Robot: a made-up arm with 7 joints. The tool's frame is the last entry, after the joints. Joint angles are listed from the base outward. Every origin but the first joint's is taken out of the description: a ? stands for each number. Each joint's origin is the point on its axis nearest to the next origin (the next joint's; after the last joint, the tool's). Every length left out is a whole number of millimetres.
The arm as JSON. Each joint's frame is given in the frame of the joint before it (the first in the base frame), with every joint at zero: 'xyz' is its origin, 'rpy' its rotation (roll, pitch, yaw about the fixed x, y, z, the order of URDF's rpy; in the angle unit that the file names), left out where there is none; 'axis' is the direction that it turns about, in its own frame. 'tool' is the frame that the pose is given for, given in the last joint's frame.
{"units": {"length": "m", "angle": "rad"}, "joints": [
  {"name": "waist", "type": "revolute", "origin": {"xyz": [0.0, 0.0, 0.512]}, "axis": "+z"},
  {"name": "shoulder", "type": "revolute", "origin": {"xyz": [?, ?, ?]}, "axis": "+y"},
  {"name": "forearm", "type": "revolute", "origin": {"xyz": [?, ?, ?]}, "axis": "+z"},
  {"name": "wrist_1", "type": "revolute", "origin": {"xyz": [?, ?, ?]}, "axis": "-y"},
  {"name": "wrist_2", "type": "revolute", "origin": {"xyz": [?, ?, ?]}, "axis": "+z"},
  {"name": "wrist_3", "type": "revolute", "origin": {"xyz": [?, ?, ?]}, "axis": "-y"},
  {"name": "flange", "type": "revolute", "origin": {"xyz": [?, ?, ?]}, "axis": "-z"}
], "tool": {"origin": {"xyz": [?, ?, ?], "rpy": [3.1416, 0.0, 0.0]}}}
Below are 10 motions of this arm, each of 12 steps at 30 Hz.
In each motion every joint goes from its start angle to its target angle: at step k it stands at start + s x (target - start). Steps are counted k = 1, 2, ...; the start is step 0. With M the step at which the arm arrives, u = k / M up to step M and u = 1 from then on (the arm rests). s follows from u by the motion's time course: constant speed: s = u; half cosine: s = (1 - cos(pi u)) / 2; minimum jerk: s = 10 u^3 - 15 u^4 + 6 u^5.
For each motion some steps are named. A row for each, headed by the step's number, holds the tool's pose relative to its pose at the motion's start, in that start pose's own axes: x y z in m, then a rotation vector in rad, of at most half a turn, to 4 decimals.
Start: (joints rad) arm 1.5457 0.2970 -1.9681 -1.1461 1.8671 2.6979 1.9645
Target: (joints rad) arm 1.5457 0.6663 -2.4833 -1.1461 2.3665 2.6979 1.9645
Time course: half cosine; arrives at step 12
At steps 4, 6, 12:
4: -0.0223 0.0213 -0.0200 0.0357 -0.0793 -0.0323
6: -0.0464 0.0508 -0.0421 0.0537 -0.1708 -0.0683
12: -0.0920 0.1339 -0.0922 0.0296 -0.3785 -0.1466

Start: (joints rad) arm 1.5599 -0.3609 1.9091 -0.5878 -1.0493 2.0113 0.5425
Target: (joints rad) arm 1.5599 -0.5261 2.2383 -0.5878 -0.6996 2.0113 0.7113
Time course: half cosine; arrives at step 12
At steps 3, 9, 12:
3: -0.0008 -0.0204 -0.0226 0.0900 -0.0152 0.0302
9: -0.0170 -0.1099 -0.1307 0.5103 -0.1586 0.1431
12: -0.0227 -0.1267 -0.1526 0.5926 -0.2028 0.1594

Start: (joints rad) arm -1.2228 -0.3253 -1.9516 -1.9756 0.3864 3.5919 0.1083
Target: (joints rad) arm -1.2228 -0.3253 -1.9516 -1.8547 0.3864 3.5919 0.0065
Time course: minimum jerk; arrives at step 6
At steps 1, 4, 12:
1: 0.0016 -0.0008 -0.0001 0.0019 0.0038 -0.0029
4: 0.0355 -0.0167 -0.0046 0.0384 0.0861 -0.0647
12: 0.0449 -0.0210 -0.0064 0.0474 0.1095 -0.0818

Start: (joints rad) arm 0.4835 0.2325 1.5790 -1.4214 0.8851 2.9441 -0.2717
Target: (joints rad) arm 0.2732 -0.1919 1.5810 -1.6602 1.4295 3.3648 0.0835
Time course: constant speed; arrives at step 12
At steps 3, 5, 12:
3: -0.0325 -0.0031 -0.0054 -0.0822 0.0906 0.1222
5: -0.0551 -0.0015 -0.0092 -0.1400 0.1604 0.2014
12: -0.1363 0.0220 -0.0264 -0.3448 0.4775 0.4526

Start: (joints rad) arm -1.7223 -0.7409 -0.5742 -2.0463 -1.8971 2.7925 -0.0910
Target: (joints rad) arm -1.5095 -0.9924 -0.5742 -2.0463 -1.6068 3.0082 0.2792
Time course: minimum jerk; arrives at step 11
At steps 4, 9, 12:
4: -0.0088 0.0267 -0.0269 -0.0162 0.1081 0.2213
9: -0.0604 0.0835 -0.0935 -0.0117 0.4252 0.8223
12: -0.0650 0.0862 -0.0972 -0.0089 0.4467 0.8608

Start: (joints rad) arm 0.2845 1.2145 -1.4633 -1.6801 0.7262 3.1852 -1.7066
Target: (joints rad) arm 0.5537 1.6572 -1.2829 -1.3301 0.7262 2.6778 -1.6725
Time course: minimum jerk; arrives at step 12
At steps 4, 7, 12:
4: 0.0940 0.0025 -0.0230 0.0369 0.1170 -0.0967
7: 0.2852 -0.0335 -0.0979 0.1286 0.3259 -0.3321
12: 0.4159 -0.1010 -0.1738 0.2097 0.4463 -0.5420

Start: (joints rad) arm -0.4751 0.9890 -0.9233 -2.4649 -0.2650 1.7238 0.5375
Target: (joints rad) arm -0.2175 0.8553 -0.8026 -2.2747 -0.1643 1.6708 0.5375
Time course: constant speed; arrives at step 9
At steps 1, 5, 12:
1: -0.0125 -0.0025 -0.0244 0.0127 0.0457 -0.0053
5: -0.0780 -0.0134 -0.1154 0.0628 0.2271 -0.0378
12: -0.1662 -0.0248 -0.1916 0.1108 0.4051 -0.0886

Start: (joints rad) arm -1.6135 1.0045 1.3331 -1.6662 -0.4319 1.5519 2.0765
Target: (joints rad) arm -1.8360 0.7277 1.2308 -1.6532 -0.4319 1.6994 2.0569
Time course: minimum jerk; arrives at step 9
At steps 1, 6, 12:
1: 0.0018 0.0004 -0.0015 0.0040 0.0004 0.0036
6: 0.1171 0.0506 -0.0986 0.2664 0.0431 0.2500
12: 0.1461 0.0706 -0.1228 0.3353 0.0604 0.3169

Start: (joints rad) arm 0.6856 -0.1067 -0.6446 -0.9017 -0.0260 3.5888 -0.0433
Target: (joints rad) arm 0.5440 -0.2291 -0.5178 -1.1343 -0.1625 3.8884 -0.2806
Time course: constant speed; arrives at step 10
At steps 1, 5, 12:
1: -0.0020 0.0029 -0.0044 -0.0005 0.0173 -0.0344
5: -0.0091 0.0125 -0.0235 0.0006 0.0885 -0.1705
12: -0.0164 0.0203 -0.0500 0.0082 0.1834 -0.3358

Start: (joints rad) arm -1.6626 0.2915 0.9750 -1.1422 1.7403 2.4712 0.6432
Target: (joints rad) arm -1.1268 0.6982 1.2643 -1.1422 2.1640 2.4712 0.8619
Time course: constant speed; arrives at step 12
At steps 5, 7, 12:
5: 0.0546 0.1567 0.1035 -0.0697 -0.2129 0.5441
7: 0.0597 0.2284 0.1391 -0.1046 -0.2764 0.7681
12: 0.0317 0.4166 0.2038 -0.2019 -0.3751 1.3391

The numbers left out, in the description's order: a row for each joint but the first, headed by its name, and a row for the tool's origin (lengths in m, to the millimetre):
shoulder: 0.0 0.0 0.0
forearm: 0.0 0.0 0.325
wrist_1: 0.067 0.0 0.0
wrist_2: -0.09 0.0 0.42
wrist_3: 0.0 0.0 0.0
flange: 0.126 0.0 0.0
tool: 0.0 0.0 0.0

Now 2 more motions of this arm.
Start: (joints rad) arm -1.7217 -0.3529 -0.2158 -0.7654 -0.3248 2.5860 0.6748
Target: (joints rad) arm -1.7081 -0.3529 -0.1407 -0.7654 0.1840 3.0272 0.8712
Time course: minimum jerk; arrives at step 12
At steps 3, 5, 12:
3: 0.0027 0.0029 -0.0062 0.0572 0.0144 0.0687
5: 0.0081 0.0122 -0.0196 0.1853 0.0479 0.2360
12: 0.0115 0.0497 -0.0462 0.4828 0.1388 0.7206

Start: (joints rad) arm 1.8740 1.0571 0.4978 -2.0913 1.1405 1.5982 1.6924
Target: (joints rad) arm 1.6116 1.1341 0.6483 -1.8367 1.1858 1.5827 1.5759
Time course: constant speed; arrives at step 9
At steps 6, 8, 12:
6: -0.0785 0.0484 -0.0668 -0.0176 -0.1707 -0.2961
8: -0.1001 0.0700 -0.0945 -0.0172 -0.2305 -0.3970
12: -0.1097 0.0819 -0.1093 -0.0158 -0.2608 -0.4479

